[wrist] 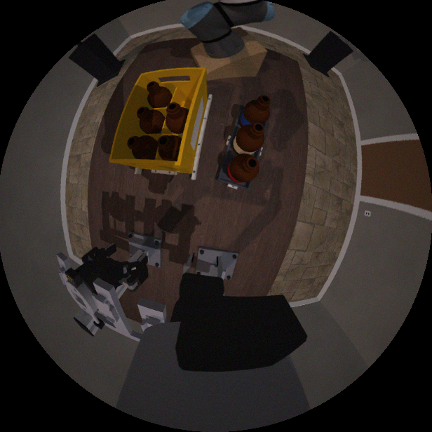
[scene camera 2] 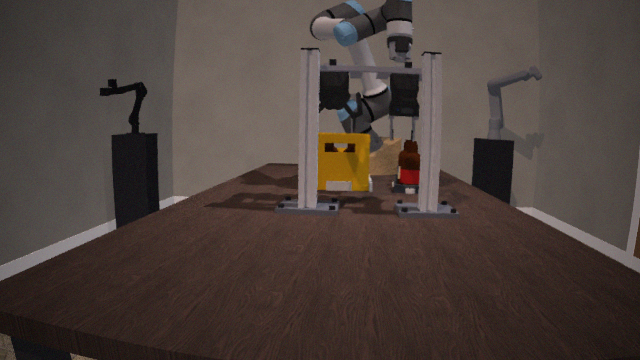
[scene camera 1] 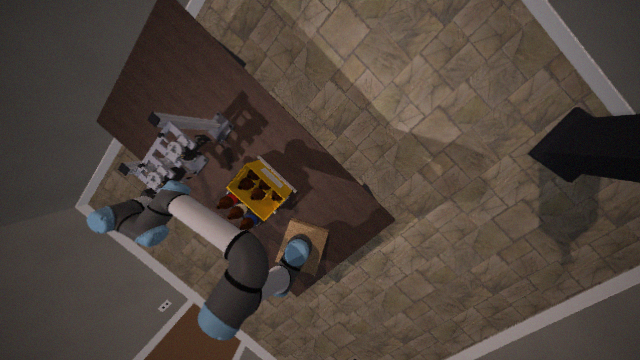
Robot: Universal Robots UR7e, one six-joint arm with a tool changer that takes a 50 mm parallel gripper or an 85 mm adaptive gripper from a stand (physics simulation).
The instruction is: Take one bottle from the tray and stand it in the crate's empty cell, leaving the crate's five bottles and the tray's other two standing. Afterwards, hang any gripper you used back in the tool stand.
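Frame: origin at the arm's base, x ahead, y left, z up, level; metres.
Seen in the pictures: hand at its tool point: [scene camera 2: 399, 58].
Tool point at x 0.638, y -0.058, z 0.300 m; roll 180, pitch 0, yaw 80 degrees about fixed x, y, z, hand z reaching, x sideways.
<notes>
A point is followed by its place in that frame.
The yellow crate [scene camera 1: 260, 208] @(x 0.321, y -0.086, z 0.015 m) [scene camera 2: 345, 167] @(x 0.512, y -0.189, z -0.029 m) [wrist: 150, 164] holds five upright brown bottles; its empty cell is at the base-side corner nearest the tray. The dark tray [wrist: 223, 176] holds three standing bottles: red-labelled [scene camera 1: 226, 202] @(x 0.509, y 0.003, z 0.015 m) [scene camera 2: 410, 161] @(x 0.552, y 0.010, z -0.004 m) [wrist: 243, 168], cream-labelled [scene camera 1: 236, 212] @(x 0.429, y 0.023, z 0.017 m) [wrist: 249, 138] and blue-labelled [scene camera 1: 247, 222] @(x 0.345, y 0.044, z 0.011 m) [wrist: 257, 111]. The arm bears no gripper; its bare wrist end [scene camera 2: 400, 42] is just above and behind the stand's rail. The parallel gripper [scene camera 2: 402, 135] [wrist: 205, 261] hangs in the tool stand [scene camera 2: 309, 130] @(x 0.822, y -0.327, z 0.086 m), fingers apart and empty. The adaptive gripper [scene camera 2: 336, 111] hangs beside it, fingers spread.
The arm's base stands on a wooden block [scene camera 1: 322, 235] @(x -0.082, y -0.120, z -0.051 m) [scene camera 2: 387, 157] @(x 0.097, y 0.066, z -0.026 m) [wrist: 240, 70] beyond the crate and tray. The stand's two posts rise from bolted foot plates on the table [scene camera 2: 320, 280] @(x 1.230, y -0.342, z -0.101 m). Two dark pedestals [scene camera 2: 135, 175] [scene camera 2: 492, 170] carry other arms off the table.
</notes>
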